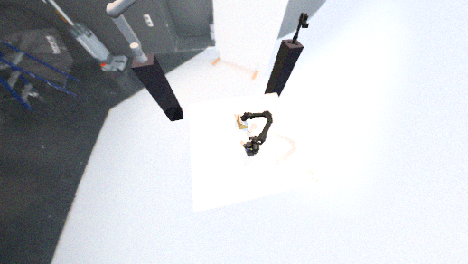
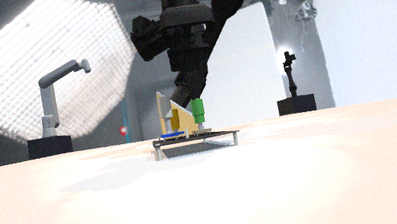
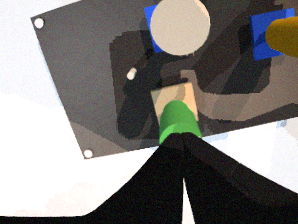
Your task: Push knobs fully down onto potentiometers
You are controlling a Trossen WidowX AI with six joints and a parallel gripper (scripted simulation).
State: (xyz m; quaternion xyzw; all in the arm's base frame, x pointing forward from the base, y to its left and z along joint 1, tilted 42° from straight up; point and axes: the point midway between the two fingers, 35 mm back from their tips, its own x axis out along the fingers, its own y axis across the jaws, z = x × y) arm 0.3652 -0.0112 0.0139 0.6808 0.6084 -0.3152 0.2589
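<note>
Now: gripper tip 10 mm above the green knob. The rest, counted from my gripper tip: yellow knob (60 mm behind, 30 mm to the right, 20 mm below).
</note>
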